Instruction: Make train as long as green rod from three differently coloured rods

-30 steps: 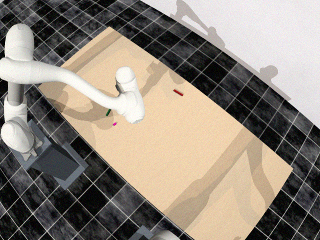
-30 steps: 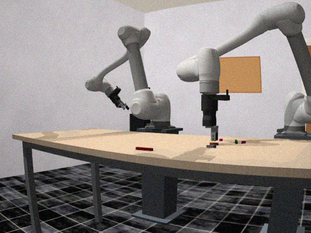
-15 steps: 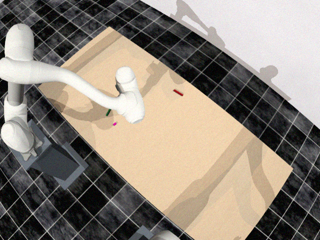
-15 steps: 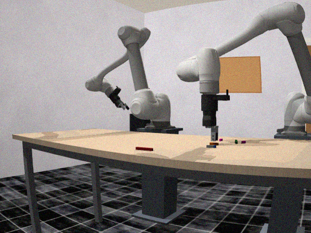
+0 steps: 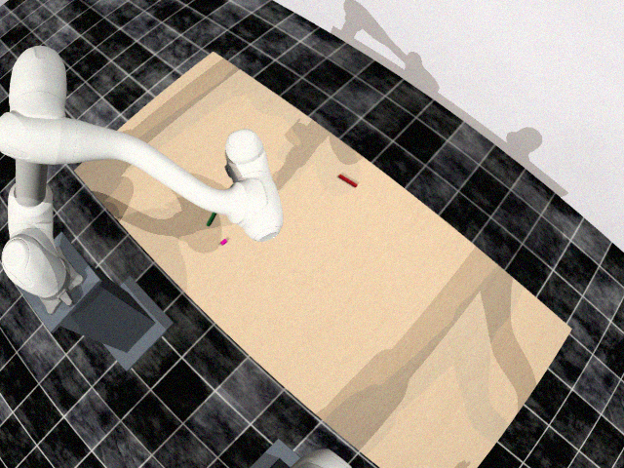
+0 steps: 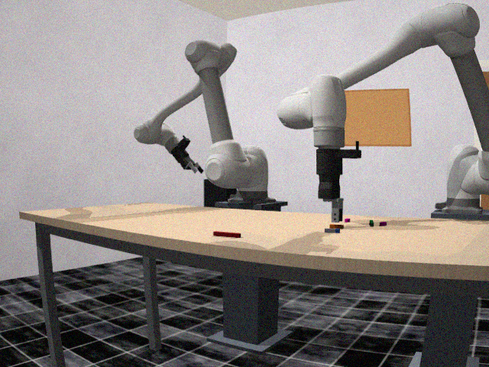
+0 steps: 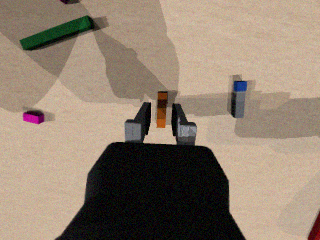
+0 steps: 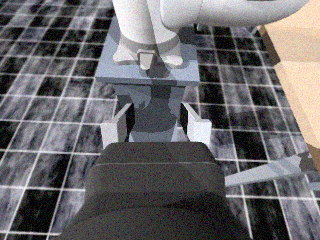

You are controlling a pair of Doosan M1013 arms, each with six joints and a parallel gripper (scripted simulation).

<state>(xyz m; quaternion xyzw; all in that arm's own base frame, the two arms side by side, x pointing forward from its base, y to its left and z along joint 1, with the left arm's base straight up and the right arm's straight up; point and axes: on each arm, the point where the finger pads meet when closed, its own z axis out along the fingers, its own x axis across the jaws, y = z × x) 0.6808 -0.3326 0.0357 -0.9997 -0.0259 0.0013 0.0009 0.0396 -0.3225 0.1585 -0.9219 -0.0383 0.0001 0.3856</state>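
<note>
Now: the orange rod 3 cm below my left hand. Round my left hand: blue rod: 8 cm ahead, 4 cm to the left, 3 cm below; grey rod: 8 cm ahead, 2 cm to the left, 3 cm below; green rod: 12 cm behind, 7 cm to the left, 3 cm below.
</note>
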